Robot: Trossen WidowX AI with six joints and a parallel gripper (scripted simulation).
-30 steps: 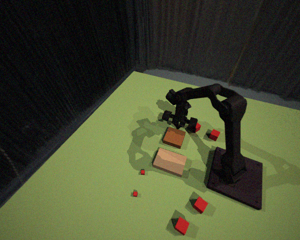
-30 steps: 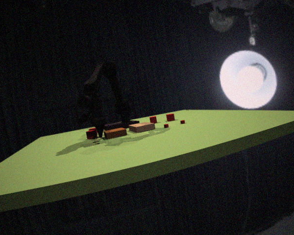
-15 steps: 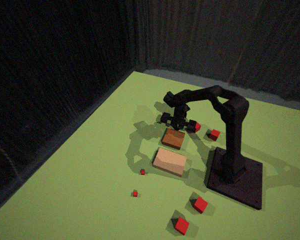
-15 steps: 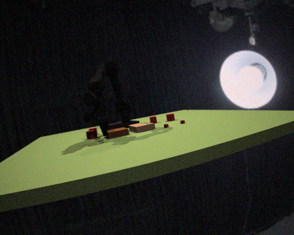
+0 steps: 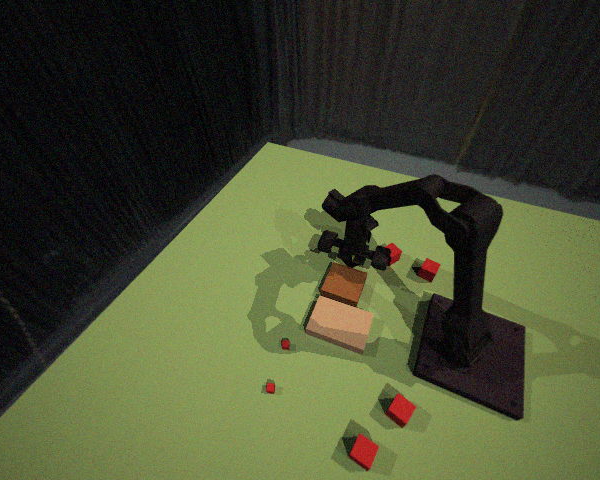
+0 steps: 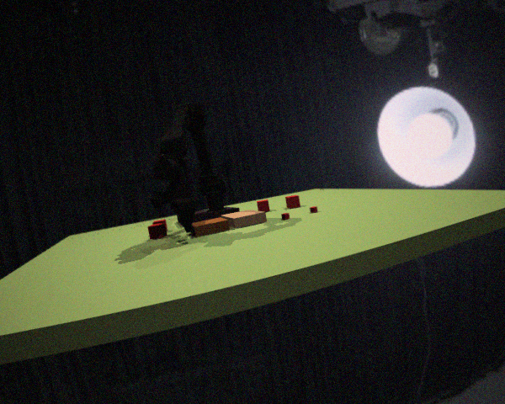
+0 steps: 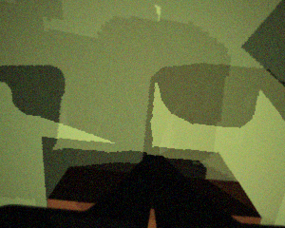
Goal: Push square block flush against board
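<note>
The square block lies 60 mm to the left of my gripper tip. Round my gripper tip: board 180 mm to the left, 20 mm behind.
</note>
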